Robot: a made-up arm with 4 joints.
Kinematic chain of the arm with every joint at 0, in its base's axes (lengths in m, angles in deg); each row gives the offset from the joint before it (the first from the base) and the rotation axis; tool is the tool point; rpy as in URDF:
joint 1: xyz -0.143 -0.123 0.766 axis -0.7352 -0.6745 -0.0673
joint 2: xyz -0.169 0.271 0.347 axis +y
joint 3: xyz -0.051 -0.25 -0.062 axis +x
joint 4: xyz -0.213 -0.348 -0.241 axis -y
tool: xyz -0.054 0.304 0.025 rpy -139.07 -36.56 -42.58
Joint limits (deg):
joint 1: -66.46..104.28
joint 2: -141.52..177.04
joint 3: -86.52..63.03
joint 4: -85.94..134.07
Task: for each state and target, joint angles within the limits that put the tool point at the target. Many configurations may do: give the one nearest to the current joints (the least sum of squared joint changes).
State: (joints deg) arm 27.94 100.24 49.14 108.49
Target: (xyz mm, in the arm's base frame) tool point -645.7 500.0 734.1
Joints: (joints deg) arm 67.75 123.87 57.12 95.39
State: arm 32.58 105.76 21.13 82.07
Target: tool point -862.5 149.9 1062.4
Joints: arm 33.17 86.76 13.59 85.18
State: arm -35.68 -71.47 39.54 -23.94
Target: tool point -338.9 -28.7 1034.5
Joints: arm -56.53 -41.41 63.03 17.23
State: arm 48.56 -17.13 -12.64 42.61
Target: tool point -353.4 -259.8 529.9
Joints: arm 63.69 -23.13 1.43 45.45
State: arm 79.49 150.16 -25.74 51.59
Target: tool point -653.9 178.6 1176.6
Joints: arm 65.20 139.49 -57.73 60.18
